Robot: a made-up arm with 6 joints.
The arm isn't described. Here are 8 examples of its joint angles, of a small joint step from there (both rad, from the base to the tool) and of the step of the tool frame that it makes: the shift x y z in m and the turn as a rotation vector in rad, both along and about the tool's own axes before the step.
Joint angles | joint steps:
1: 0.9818 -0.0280 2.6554 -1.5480 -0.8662 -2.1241 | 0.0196 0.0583 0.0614 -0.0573 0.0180 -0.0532
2: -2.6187 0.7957 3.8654 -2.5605 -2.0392 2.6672 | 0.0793 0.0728 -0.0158 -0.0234 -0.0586 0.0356
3: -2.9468 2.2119 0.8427 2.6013 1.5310 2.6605 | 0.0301 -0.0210 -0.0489 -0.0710 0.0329 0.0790
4: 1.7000 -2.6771 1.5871 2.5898 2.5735 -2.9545 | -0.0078 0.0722 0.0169 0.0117 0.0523 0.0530
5: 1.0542 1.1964 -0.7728 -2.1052 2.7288 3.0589 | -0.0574 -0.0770 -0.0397 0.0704 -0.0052 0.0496
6: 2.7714 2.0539 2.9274 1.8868 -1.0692 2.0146 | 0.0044 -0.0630 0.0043 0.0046 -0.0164 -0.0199
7: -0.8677 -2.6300 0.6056 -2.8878 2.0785 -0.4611 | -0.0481 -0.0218 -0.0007 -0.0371 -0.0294 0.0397
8: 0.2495 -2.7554 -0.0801 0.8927 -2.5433 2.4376 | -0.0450 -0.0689 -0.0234 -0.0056 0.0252 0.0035
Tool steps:
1: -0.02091 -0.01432 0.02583 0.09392 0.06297 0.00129
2: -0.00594 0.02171 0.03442 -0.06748 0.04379 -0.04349
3: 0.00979 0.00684 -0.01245 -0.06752 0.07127 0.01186
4: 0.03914 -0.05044 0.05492 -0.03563 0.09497 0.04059
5: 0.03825 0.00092 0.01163 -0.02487 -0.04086 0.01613
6: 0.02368 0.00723 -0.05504 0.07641 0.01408 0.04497
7: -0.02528 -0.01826 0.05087 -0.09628 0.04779 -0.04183
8: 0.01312 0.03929 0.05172 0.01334 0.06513 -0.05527
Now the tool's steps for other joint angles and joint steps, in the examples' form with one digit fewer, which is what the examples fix.
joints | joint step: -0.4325 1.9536 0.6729 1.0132 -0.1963 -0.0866 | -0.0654 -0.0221 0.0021 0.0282 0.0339 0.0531
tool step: -0.0095 -0.0508 -0.0371 -0.0139 -0.0311 -0.0223
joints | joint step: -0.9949 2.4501 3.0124 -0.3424 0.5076 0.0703 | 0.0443 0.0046 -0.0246 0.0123 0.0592 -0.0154
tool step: -0.0164 0.0366 -0.0281 0.0380 -0.0202 0.0157
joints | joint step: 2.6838 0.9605 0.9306 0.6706 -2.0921 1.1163 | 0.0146 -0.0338 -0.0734 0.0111 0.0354 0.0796
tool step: -0.0012 0.0168 0.0132 -0.1056 0.0200 -0.0237
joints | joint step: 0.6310 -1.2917 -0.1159 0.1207 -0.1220 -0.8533 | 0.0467 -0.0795 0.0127 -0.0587 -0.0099 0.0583
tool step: -0.0546 0.0023 0.0359 0.0425 -0.0416 0.0751
